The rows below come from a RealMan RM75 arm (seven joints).
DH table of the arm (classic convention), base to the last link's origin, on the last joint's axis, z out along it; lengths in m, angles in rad. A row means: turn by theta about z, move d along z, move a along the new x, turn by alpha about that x. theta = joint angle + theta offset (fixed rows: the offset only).
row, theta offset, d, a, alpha
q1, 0, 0.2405, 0, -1.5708
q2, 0, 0, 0, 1.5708
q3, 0, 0.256, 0, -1.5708
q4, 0, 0, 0, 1.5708
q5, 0, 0.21, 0, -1.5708
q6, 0, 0, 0, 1.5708
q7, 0, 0.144, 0, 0
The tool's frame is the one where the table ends.
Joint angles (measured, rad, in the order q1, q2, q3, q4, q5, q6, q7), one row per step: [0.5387 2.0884 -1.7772 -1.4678 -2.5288 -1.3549 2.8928]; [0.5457 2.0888 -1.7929 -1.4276 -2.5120 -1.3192 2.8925]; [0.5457 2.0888 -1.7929 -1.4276 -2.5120 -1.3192 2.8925]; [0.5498 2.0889 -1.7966 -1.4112 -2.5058 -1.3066 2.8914]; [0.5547 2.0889 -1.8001 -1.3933 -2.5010 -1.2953 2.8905]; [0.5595 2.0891 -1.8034 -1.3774 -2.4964 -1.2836 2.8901]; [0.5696 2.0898 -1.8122 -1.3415 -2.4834 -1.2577 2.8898]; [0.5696 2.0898 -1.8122 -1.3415 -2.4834 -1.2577 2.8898]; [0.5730 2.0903 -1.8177 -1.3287 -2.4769 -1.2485 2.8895]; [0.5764 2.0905 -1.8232 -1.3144 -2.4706 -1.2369 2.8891]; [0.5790 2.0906 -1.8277 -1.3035 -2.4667 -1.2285 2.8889]
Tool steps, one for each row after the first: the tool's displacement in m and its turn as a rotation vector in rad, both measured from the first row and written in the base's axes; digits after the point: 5 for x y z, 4 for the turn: [0.00278 0.00077 -0.00754 -0.0069 0.0096 -0.0083]; [0.00278 0.00077 -0.00754 -0.0069 0.0096 -0.0083]; [0.00388 0.00150 -0.01001 -0.0088 0.0127 -0.0117]; [0.00544 0.00232 -0.01242 -0.0109 0.0132 -0.0161]; [0.00648 0.00320 -0.01466 -0.0117 0.0148 -0.0193]; [0.00887 0.00452 -0.02004 -0.0155 0.0198 -0.0284]; [0.00887 0.00452 -0.02004 -0.0155 0.0198 -0.0284]; [0.00956 0.00436 -0.02250 -0.0194 0.0221 -0.0312]; [0.01058 0.00453 -0.02495 -0.0216 0.0244 -0.0342]; [0.01152 0.00462 -0.02679 -0.0233 0.0249 -0.0364]
